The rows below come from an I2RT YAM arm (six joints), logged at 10 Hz.
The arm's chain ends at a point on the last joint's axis. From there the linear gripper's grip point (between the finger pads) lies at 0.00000 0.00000 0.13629 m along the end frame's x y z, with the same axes.
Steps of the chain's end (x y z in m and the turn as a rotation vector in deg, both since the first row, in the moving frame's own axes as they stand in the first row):
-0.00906 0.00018 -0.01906 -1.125 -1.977 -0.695
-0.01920 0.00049 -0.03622 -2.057 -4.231 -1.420
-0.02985 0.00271 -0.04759 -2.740 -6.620 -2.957
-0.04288 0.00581 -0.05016 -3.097 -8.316 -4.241
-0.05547 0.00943 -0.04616 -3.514 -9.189 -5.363
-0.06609 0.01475 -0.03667 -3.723 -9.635 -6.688
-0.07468 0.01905 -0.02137 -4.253 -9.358 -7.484
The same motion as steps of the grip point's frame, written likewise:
-0.01375 0.00288 -0.01917 -1.125 -1.977 -0.695
-0.02919 0.00550 -0.03668 -2.057 -4.231 -1.420
-0.04538 0.00961 -0.04865 -2.740 -6.620 -2.957
-0.06229 0.01387 -0.05179 -3.097 -8.316 -4.241
-0.07680 0.01876 -0.04816 -3.514 -9.189 -5.363
-0.08832 0.02487 -0.03888 -3.723 -9.635 -6.688
-0.09610 0.03053 -0.02355 -4.253 -9.358 -7.484

